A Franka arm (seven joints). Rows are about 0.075 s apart.
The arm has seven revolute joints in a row. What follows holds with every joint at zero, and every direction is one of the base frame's.
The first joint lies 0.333 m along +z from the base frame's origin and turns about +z.
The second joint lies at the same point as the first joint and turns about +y.
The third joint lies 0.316 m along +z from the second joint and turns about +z.
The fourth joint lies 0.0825 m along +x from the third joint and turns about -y.
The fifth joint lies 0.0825 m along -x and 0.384 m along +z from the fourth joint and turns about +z.
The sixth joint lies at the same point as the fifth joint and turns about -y.
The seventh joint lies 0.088 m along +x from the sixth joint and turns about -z.
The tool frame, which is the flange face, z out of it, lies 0.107 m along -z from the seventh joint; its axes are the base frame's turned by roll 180, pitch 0 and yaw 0 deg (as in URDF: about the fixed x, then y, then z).
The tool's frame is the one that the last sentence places.
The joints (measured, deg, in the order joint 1, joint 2, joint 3, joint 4, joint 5, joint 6, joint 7), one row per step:
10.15, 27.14, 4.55, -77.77, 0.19, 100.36, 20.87
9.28, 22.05, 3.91, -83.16, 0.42, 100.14, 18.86
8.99, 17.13, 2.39, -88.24, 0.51, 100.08, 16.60
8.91, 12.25, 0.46, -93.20, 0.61, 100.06, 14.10
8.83, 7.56, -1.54, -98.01, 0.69, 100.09, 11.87
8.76, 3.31, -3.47, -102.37, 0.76, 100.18, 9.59
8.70, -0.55, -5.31, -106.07, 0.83, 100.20, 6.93
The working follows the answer.
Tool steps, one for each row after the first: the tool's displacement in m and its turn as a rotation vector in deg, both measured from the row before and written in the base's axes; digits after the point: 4 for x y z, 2 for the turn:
-0.0197, -0.0193, 0.0153, -0.32, 0.41, 0.66
-0.0196, -0.0215, 0.0140, -0.50, 0.09, 0.60
-0.0206, -0.0235, 0.0128, -0.29, 0.02, 0.55
-0.0212, -0.0241, 0.0102, -0.02, 0.06, 0.14
-0.0204, -0.0226, 0.0076, 0.29, 0.03, 0.24
-0.0191, -0.0208, 0.0073, 0.58, -0.16, 0.72

Tool pose at each row, in the base's axes (x y z in m, rotation vector in deg; rounded; the steps above come from the unrounded poses):
0.6688, 0.1654, 0.4447, -178.73, 10.35, 7.74
0.6492, 0.1461, 0.4599, -179.13, 9.36, 8.37
0.6296, 0.1246, 0.4740, 179.49, -8.47, -8.49
0.6090, 0.1011, 0.4867, 179.22, -7.62, -8.49
0.5878, 0.0770, 0.4969, 179.19, -7.40, -8.58
0.5673, 0.0544, 0.5045, 179.48, -7.01, -8.65
0.5482, 0.0336, 0.5118, -179.33, 5.83, 8.43

